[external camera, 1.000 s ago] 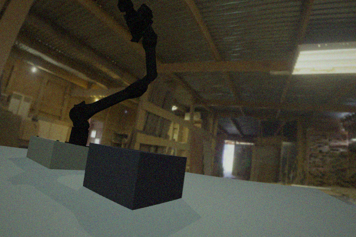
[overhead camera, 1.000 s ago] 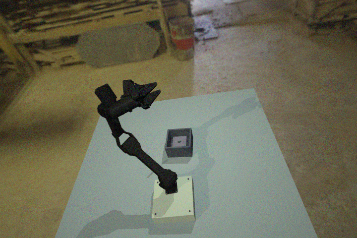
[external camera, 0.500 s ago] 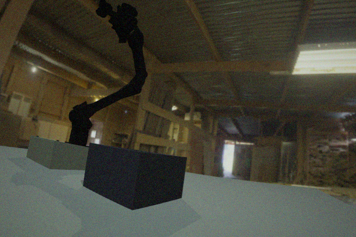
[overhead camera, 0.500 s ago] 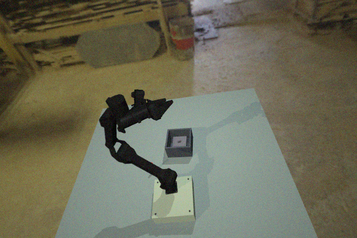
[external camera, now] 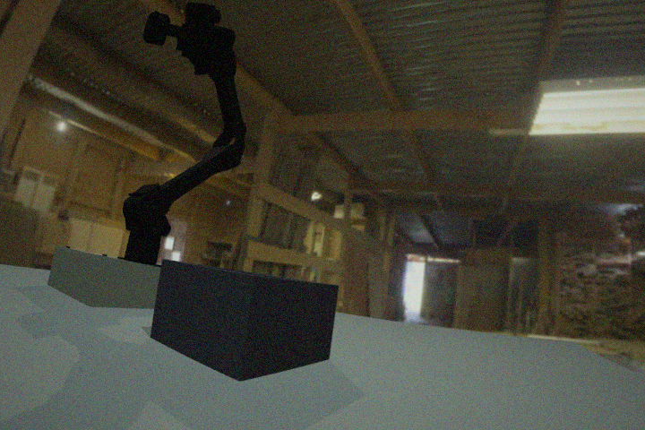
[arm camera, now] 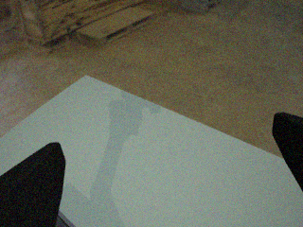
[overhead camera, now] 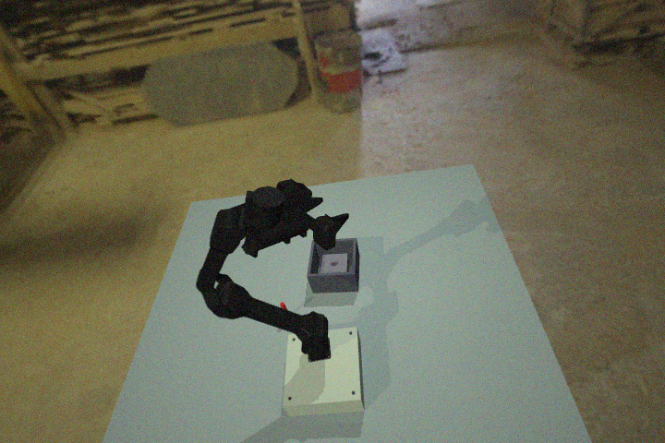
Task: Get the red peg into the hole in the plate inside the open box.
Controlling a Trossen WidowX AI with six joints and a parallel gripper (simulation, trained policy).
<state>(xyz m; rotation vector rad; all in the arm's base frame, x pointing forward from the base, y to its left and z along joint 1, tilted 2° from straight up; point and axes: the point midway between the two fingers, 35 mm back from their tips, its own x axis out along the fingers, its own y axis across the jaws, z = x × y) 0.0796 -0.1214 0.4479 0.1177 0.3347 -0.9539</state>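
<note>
My gripper tip is now 48 cm above the red peg, 24 cm to the right of it and 8 cm short of it. Also, from my gripper tip: box (50 cm below, 23 cm ahead, 6 cm to the left); then grey plate (48 cm below, 23 cm ahead, 6 cm to the left).
</note>
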